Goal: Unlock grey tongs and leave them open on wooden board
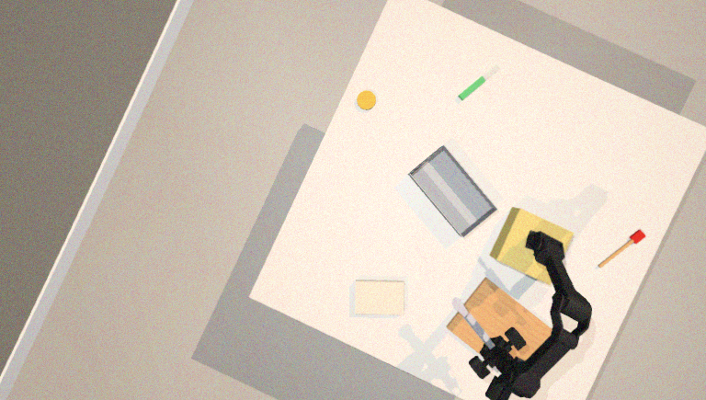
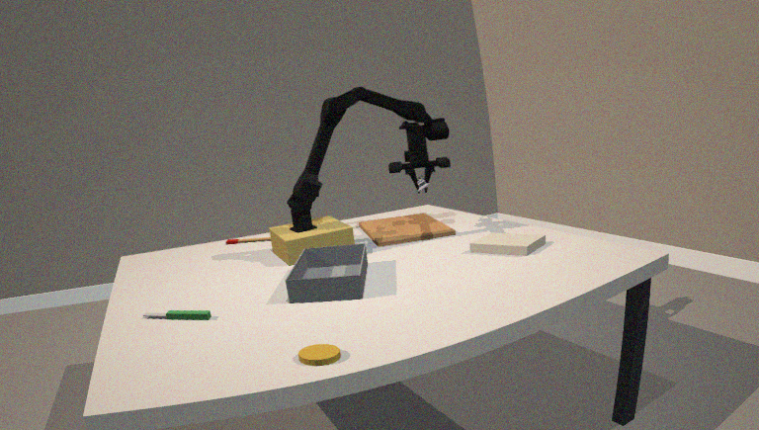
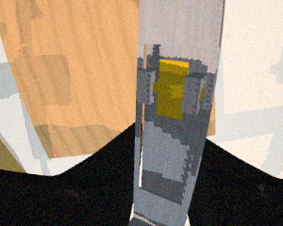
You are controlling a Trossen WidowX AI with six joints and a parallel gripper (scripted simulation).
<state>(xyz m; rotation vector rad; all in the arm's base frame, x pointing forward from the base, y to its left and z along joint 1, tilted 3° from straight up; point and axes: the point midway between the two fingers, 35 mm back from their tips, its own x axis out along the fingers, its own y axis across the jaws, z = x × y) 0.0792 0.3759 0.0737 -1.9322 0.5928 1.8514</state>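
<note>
My gripper tip is now 11 cm past the wooden board, 1 cm to the left of it and 12 cm above it. Round my gripper tip: grey roasting tin: 24 cm ahead, 46 cm to the right, 10 cm below; yellow lock piece: 3 cm behind, 2 cm to the left, 4 cm above; cream slab: 38 cm ahead, 12 cm below.
</note>
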